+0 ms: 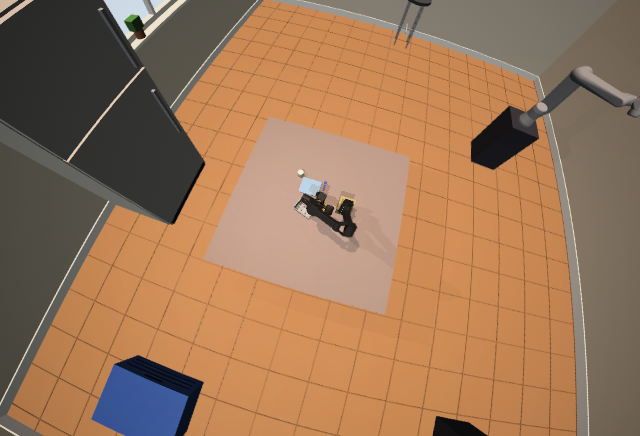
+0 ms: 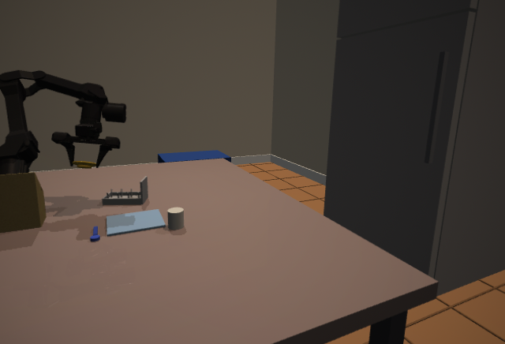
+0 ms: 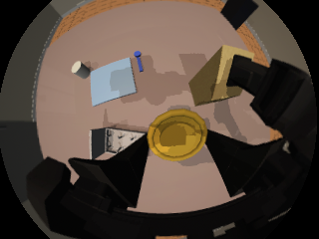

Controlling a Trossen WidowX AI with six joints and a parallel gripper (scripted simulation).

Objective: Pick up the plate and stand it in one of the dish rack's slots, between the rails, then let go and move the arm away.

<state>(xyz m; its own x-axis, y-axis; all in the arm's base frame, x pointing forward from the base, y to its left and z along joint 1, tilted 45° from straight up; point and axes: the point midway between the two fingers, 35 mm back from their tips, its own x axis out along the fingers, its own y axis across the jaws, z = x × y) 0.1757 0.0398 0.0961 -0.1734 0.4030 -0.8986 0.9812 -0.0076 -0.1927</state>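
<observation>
Now: the grey dish rack 120 mm ahead of my gripper tip, 110 mm below it and 20 mm to the left of it. Round my gripper tip: light blue mat 180 mm to the right, 130 mm below, 130 mm ahead; blue spoon 230 mm to the right, 130 mm below, 30 mm ahead; yellow plate 10 mm above.
</observation>
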